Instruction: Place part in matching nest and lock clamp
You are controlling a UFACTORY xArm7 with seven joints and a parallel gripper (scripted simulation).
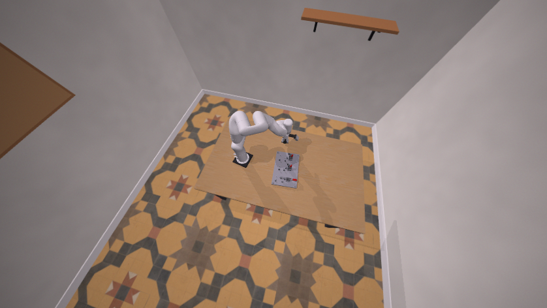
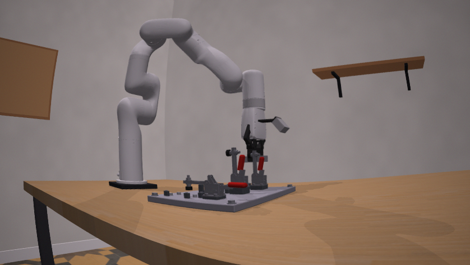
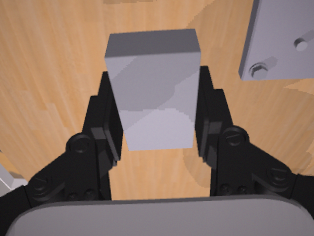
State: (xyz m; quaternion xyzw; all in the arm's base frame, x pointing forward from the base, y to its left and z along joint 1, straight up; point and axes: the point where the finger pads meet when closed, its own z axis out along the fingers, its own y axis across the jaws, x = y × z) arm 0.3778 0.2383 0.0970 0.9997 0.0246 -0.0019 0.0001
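Now: hand 60 mm short of the grey fixture plate, 250 mm to the left of it and 100 mm above it. Round my hand: toggle clamp (100 mm ahead, 360 mm to the right, 70 mm below); then part (10 mm below).
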